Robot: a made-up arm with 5 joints.
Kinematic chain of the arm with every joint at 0, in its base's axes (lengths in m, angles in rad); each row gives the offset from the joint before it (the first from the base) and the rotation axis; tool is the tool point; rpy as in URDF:
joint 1: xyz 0 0 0.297 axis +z
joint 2: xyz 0 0 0 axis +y
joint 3: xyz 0.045 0 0.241 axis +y
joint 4: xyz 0.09 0 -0.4 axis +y
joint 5: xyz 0.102 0 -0.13 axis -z
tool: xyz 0 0 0 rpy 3.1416 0 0
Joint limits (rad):
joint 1: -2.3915..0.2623
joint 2: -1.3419..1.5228
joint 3: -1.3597..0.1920
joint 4: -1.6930..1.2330
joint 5: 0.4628..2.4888
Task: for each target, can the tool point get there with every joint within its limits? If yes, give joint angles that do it. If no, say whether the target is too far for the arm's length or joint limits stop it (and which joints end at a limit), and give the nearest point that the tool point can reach.
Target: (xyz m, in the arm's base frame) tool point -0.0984 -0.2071 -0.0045
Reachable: yes | joints -2.0144 0.9687 -0.3505 -1.3852 0.9007
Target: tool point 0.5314 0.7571 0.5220
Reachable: no: too far | nearest point 0.6279 0.1686 0.5032 | short by 0.597 m
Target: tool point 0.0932 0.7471 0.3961
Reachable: no: joint limits stop it (at a limit: joint 2, joint 3) | nearest point 0.0402 0.3225 0.2764 | short by 0.444 m
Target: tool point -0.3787 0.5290 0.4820
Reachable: no: joint limits stop it (at a limit: joint 2, joint 3) | nearest point -0.1820 0.2543 0.3077 | short by 0.380 m
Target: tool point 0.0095 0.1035 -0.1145
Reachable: yes | joints -1.6620 1.2216 -0.4413 0.7743 1.5061
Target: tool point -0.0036 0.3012 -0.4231
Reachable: no: joint limits stop it (at a limit: joint 2) | nearest point -0.0014 0.1143 -0.1873 | short by 0.301 m
